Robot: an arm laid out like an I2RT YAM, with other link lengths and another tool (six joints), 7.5 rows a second.
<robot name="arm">
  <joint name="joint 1" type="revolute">
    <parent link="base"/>
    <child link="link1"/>
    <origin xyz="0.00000 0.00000 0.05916"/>
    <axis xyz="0 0 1"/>
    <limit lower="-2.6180" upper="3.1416"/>
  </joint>
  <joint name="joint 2" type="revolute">
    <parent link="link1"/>
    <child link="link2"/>
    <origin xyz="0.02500 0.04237 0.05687" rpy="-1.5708 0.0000 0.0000"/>
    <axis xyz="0 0 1"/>
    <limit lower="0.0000" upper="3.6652"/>
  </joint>
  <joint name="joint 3" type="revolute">
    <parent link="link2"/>
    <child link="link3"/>
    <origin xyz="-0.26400 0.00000 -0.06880" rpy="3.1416 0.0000 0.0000"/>
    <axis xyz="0 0 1"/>
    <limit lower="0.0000" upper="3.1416"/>
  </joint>
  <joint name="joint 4" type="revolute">
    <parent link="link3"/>
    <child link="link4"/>
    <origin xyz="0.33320 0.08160 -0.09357"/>
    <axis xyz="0 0 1"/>
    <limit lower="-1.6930" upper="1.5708"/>
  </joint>
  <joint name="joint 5" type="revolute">
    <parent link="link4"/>
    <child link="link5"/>
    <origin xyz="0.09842 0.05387 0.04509" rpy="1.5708 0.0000 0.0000"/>
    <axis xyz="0 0 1"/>
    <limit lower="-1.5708" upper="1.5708"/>
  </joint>
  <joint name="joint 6" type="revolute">
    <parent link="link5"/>
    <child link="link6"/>
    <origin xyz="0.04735 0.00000 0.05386" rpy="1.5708 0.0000 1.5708"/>
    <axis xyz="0 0 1"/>
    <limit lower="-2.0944" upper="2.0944"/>
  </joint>
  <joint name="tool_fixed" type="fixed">
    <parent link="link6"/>
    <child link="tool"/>
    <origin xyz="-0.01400 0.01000 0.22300" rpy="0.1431 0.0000 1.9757"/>
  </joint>
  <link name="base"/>
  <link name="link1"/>
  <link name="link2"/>
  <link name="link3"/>
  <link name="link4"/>
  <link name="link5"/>
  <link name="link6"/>
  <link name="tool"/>
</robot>
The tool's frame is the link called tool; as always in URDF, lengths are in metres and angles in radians.
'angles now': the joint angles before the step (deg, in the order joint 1, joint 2, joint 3, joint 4, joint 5, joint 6). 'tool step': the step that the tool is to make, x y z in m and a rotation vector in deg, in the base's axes. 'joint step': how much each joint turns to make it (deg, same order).
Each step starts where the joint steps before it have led.
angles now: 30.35, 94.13, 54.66, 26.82, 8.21, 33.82
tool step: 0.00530, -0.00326, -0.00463, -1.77, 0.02, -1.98
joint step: 0.66, 1.12, 1.22, -0.87, 2.91, -0.89
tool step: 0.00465, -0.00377, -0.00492, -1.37, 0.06, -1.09
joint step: 0.08, 0.94, 0.78, -0.43, 1.40, -0.85
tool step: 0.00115, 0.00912, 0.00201, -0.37, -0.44, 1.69
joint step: 0.02, 0.85, 0.97, 0.26, -1.49, -0.95
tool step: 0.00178, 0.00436, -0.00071, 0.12, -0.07, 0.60
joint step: 0.00, 0.81, 0.63, 0.32, -0.60, -0.08
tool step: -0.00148, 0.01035, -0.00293, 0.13, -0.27, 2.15
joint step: -0.02, 1.02, 0.23, 1.18, -2.11, -0.53
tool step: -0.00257, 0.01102, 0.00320, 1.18, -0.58, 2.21
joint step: -0.02, 0.62, 0.05, 1.65, -2.33, 0.21
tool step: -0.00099, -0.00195, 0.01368, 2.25, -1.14, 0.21
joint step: -0.41, -1.01, -1.04, 2.04, -0.87, 1.21
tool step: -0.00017, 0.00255, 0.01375, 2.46, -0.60, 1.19
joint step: -0.57, -0.48, -0.02, 1.19, -2.03, 1.52
